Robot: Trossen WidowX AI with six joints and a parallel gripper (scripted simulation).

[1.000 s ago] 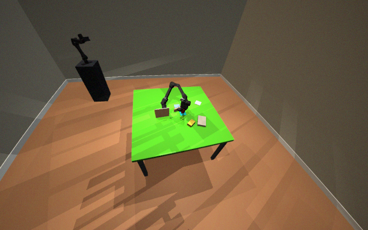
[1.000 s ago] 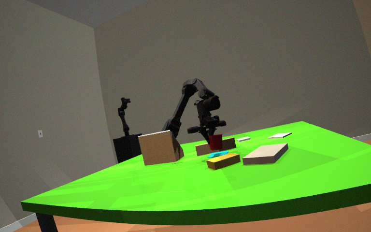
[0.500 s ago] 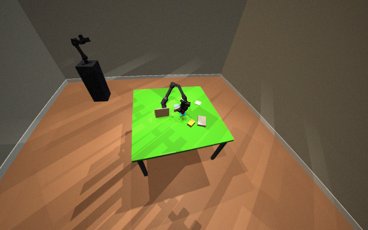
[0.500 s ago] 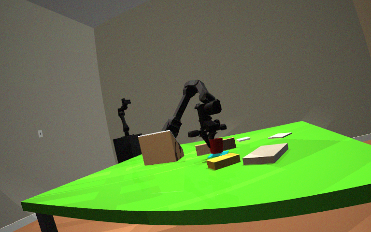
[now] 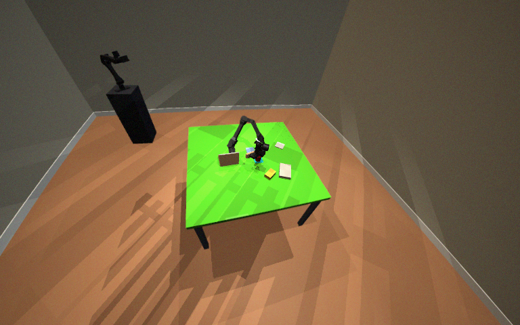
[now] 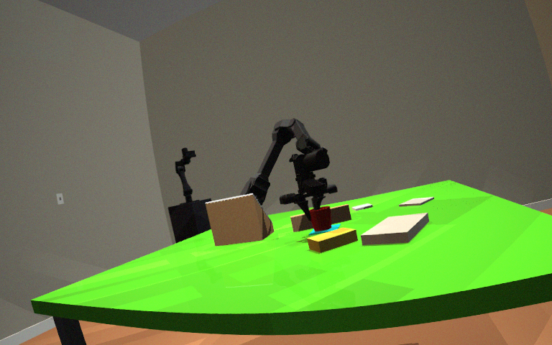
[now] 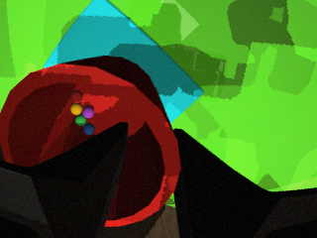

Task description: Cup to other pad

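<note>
Now: gripper tip 30 mm short of the cyan pad, 20 mm to the right of it and 50 mm above it. From my gripper tip the other things lie so: low wooden bar 100 mm to the left, 20 mm below; yellow block 110 mm ahead, 200 mm to the right, 30 mm below; pale blue-grey pad 40 mm behind, 180 mm to the left, 50 mm below.
</note>
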